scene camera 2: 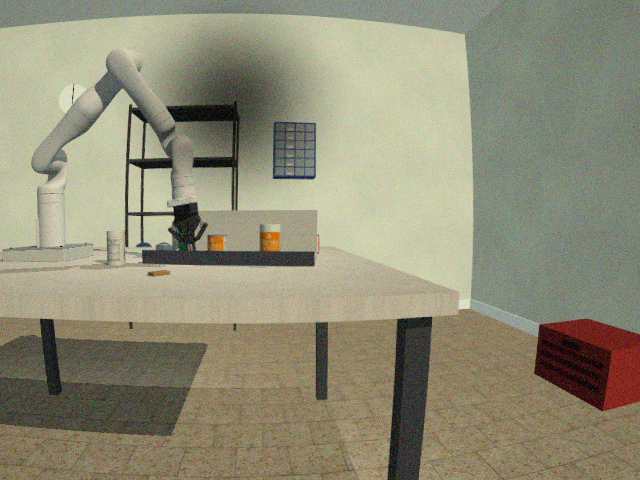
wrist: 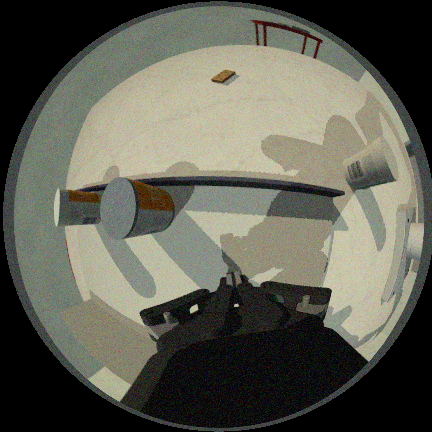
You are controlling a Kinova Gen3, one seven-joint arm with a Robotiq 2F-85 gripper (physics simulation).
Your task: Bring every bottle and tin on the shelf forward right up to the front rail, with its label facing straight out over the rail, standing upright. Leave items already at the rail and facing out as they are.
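Places are measured from the arm's base along level axes (x ahead, y left, z up), in centimetres.
Pixels of known places: gripper, fingertip midpoint: (wrist: 232,279); arm's base at its link origin: (scene camera 2: 52,246).
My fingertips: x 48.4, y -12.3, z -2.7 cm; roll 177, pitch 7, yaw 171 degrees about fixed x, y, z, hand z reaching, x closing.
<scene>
Ahead of a thing's pixels: the offset from my fingertips to its top centre. "spot": to the spot under its first point.
My gripper (scene camera 2: 191,246) (wrist: 232,279) is shut and empty, low behind the front rail @[dx +8.8, dy -14.1, dz +2.3 cm] (scene camera 2: 227,258) (wrist: 215,181). A short tin @[dx +7.2, dy -10.1, dz +6.6 cm] (scene camera 2: 216,243) (wrist: 150,202) with an orange label stands upright at the rail, beside the gripper; the orange faces over the rail. A taller white-capped bottle @[spot: dx +21.0, dy -17.5, dz +5.8 cm] (scene camera 2: 269,238) (wrist: 80,207) stands upright at the rail farther along, orange also facing out. A green-labelled item (scene camera 2: 181,242) (wrist: 276,298) is mostly hidden by the gripper in both views; its exact pose and distance from the rail cannot be told.
A pale bottle @[dx -22.2, dy -8.2, dz +8.0 cm] (scene camera 2: 115,248) (wrist: 372,165) stands outside the shelf's end, on the robot base side. A small brown block @[dx -7.9, dy -32.4, dz -0.8 cm] (scene camera 2: 158,272) (wrist: 223,76) lies on the table in front of the rail. A grey back panel @[spot: dx +35.7, dy +7.9, dz +8.3 cm] (scene camera 2: 297,227) (wrist: 107,335) stands behind the shelf.
</scene>
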